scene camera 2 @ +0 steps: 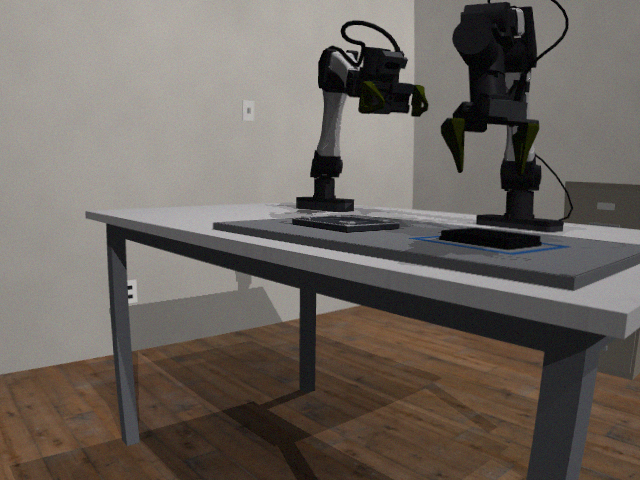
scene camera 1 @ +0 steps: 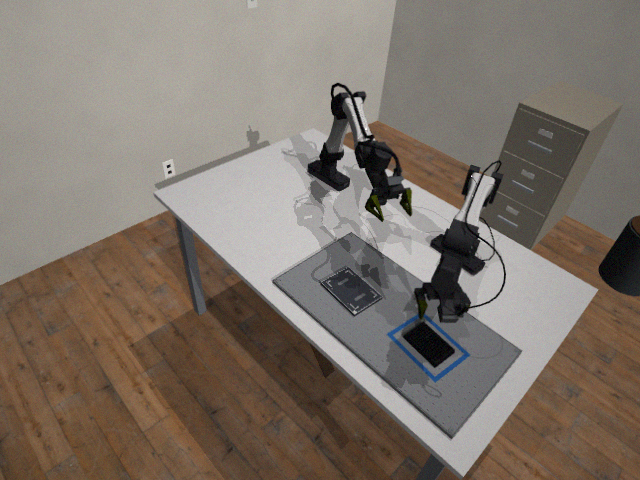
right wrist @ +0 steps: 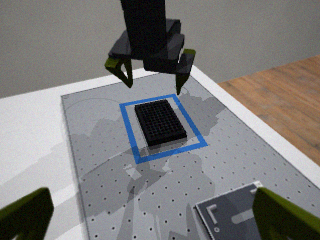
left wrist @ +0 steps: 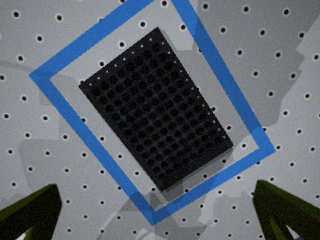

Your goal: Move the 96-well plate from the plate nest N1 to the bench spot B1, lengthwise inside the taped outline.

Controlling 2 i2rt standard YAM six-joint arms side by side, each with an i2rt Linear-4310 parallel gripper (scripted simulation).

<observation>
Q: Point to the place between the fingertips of my left gripper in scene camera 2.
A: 491, 173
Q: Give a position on a black 96-well plate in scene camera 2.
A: At 489, 238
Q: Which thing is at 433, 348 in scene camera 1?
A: A black 96-well plate.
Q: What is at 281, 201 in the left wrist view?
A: My left gripper.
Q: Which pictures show my right gripper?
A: Scene camera 2, scene camera 1 and the right wrist view only.
</observation>
